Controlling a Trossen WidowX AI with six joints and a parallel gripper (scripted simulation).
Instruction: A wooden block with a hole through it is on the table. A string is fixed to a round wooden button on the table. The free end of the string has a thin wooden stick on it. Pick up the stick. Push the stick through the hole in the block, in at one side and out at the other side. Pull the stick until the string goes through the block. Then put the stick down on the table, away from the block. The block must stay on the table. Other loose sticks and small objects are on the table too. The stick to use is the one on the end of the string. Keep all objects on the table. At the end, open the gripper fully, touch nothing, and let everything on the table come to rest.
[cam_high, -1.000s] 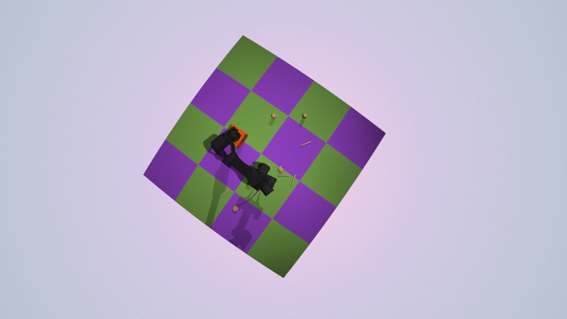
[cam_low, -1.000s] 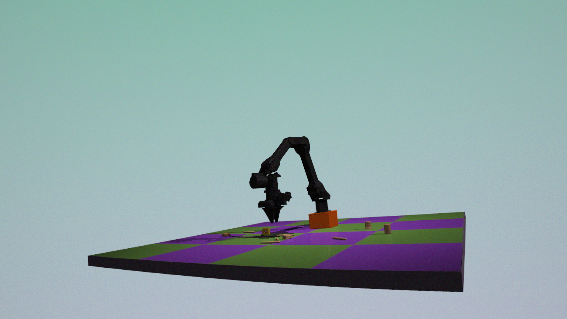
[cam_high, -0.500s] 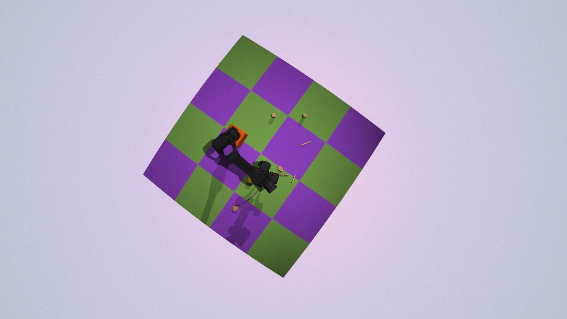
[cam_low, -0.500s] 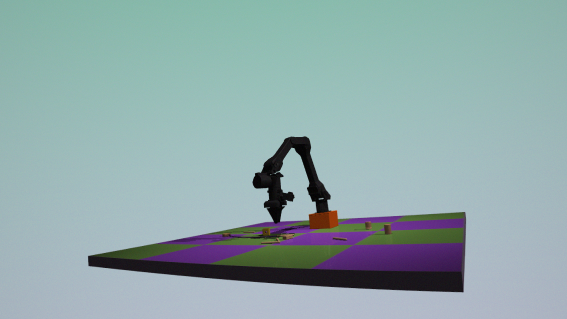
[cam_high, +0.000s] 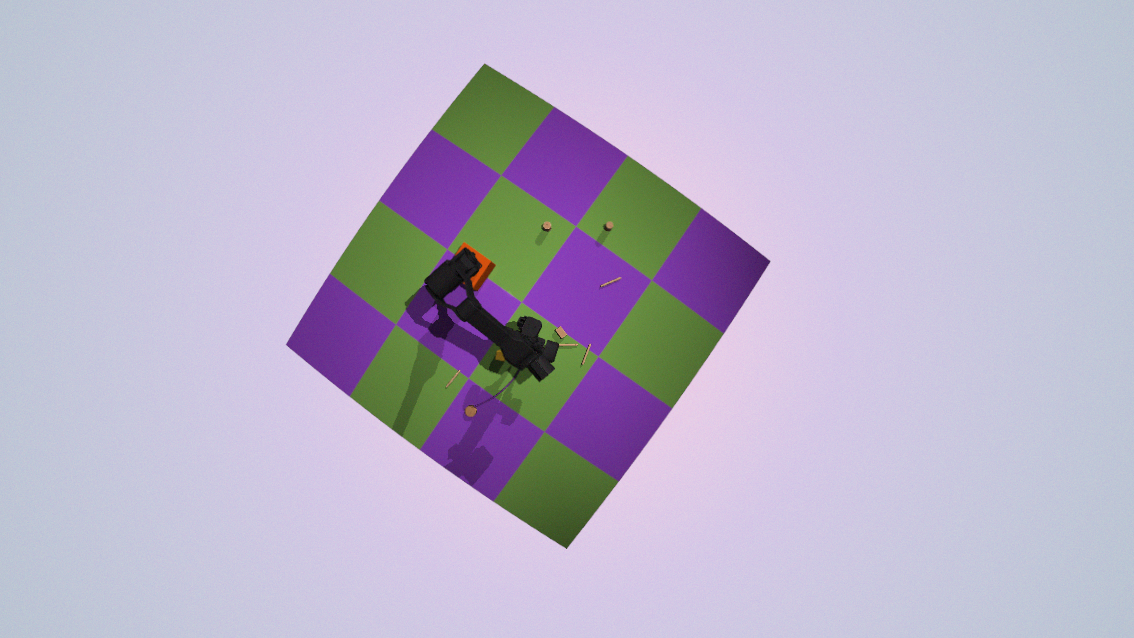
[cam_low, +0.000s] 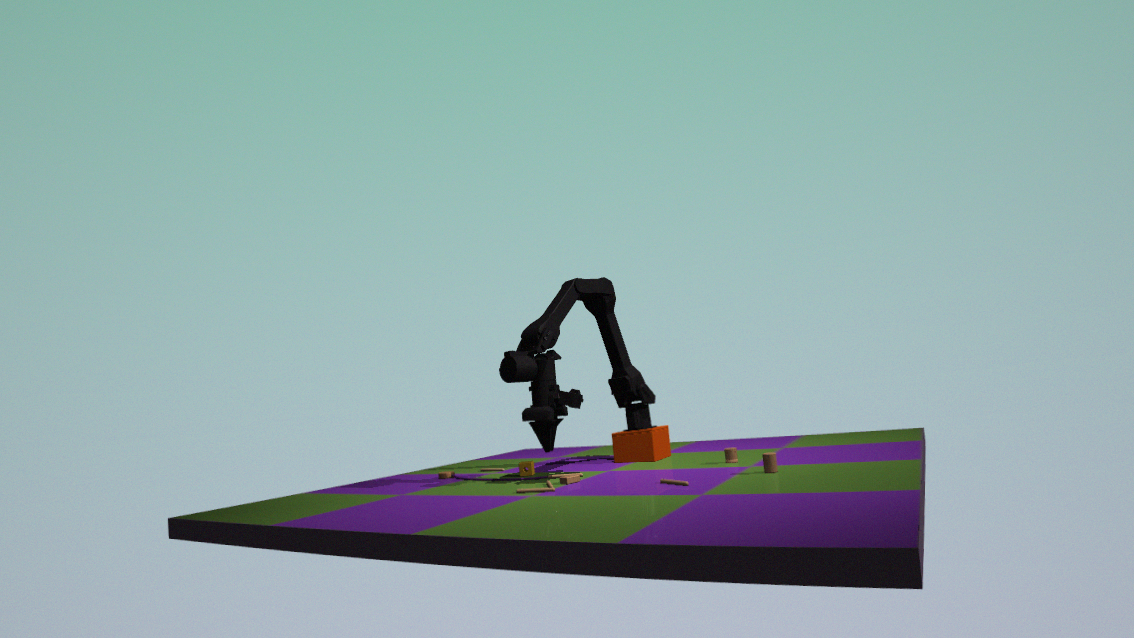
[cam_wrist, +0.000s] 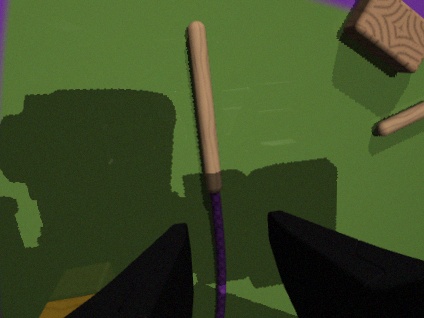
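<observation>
My gripper tip is now 1 cm past the thin wooden stick, 1 cm to the right of it and 6 cm above it. Also, from my gripper tip: round wooden button: 2 cm ahead, 33 cm to the right, 5 cm below; then small wooden piece: 5 cm ahead, 9 cm to the left, 5 cm below.
</observation>
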